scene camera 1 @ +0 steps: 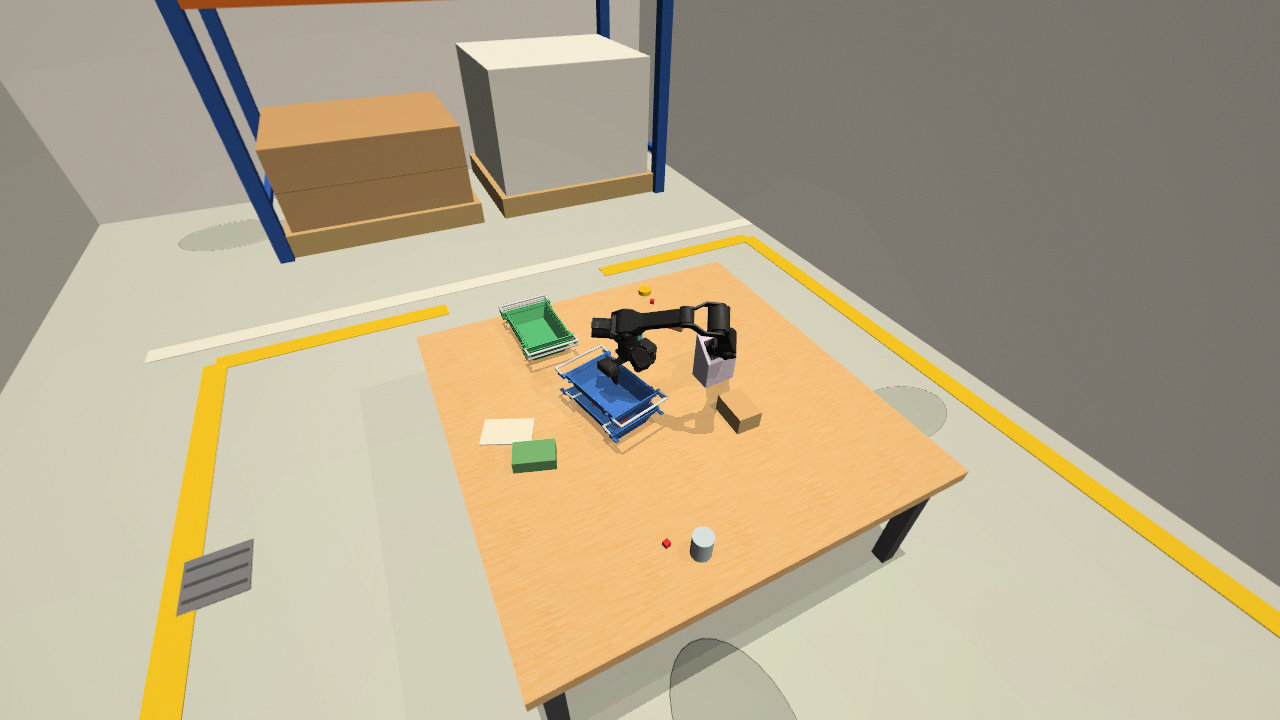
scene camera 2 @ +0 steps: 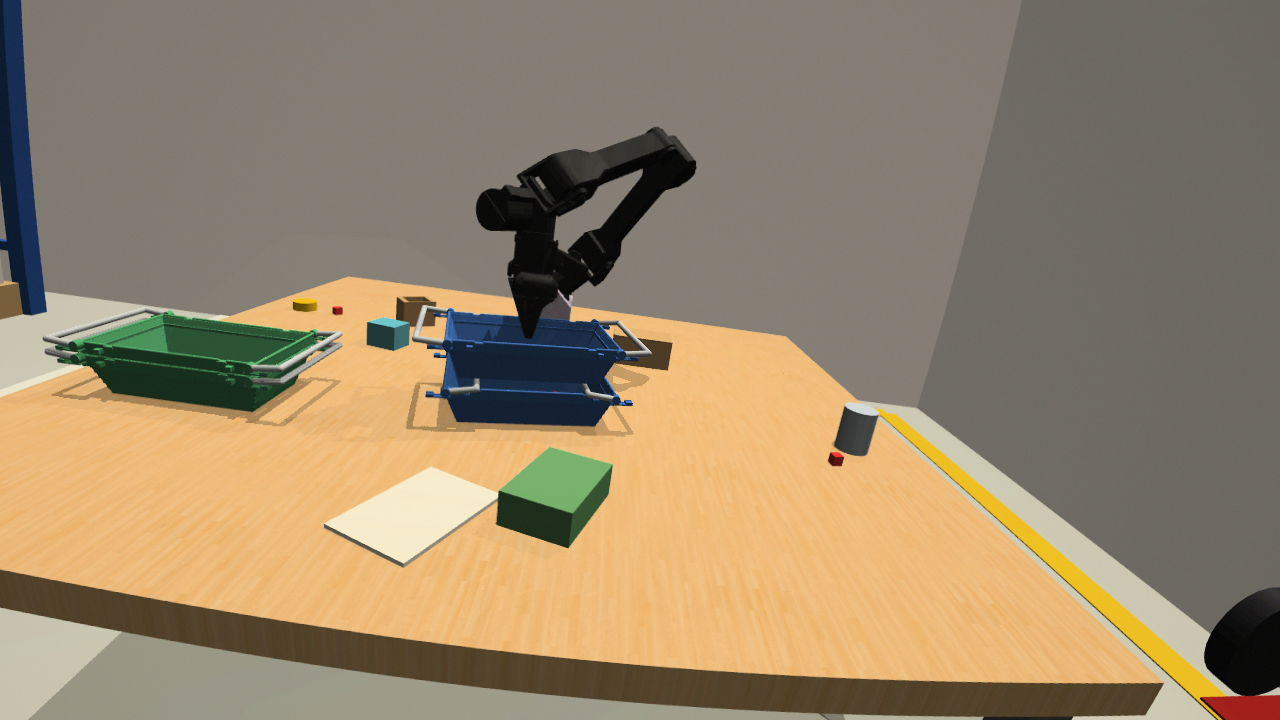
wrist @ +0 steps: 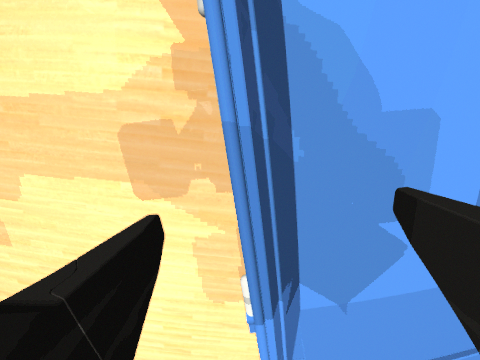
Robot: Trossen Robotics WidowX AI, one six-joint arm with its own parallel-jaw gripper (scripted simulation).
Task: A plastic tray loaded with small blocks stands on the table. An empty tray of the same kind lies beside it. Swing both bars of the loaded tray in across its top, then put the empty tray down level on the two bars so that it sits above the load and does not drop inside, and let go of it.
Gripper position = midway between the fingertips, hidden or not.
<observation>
My gripper [scene camera 2: 525, 330] is open, with nothing in its grasp. Further things: a blue tray [scene camera 2: 488, 346], a teal cube [scene camera 2: 390, 334], a grey cylinder [scene camera 2: 858, 421], a cream sheet [scene camera 2: 402, 523] and a green block [scene camera 2: 553, 498].
The blue tray also shows in scene camera 1 [scene camera 1: 631, 394] and in the wrist view [wrist: 324, 116]. The grey cylinder shows as well in scene camera 1 [scene camera 1: 703, 538]. The cream sheet is seen too in scene camera 1 [scene camera 1: 495, 431]. The wrist view misses the teal cube: it is out of frame. The wrist view misses the grey cylinder: it is out of frame.
</observation>
